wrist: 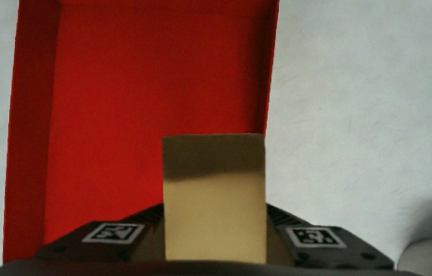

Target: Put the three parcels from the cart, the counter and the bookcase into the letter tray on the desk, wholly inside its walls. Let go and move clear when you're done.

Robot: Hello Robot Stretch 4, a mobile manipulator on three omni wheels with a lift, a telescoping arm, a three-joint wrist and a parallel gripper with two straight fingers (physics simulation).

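Observation:
A tan box-shaped parcel is at the bottom middle of the wrist view, between the two black fingers. My gripper is shut on the parcel, with a finger against each side. The red letter tray fills the left and middle of the view, with its inner floor and walls showing. The parcel hangs in front of the tray's lower right part and overlaps the line of its right wall. The tray's near end is hidden or out of view. No parcel shows on the part of the tray floor in view.
The pale desk top shows to the right of the tray, with a thin strip at the left. A rounded grey object is partly visible at the lower right corner, with a dark shadow above it.

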